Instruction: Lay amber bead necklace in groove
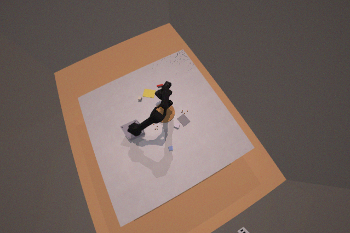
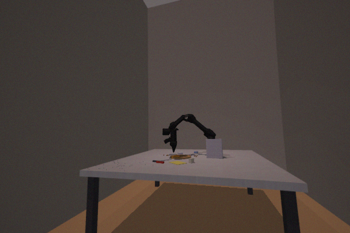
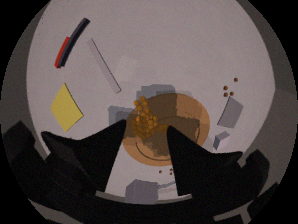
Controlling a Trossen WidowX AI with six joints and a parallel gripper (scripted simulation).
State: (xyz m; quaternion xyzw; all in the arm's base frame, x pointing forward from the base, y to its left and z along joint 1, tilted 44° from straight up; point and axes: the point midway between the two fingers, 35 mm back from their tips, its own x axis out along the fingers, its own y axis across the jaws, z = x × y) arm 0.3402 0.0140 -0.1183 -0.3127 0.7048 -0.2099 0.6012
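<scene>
The round bead board lies 50 mm behind my gripper tip, 70 mm to the right of it and 50 mm below it. Also, from my gripper tip: thin grey bar: 50 mm ahead, 100 mm to the left, 60 mm below; then yellow pad: 80 mm behind, 200 mm to the left, 60 mm below; then red-handled tool: 70 mm ahead, 210 mm to the left, 50 mm below.
</scene>
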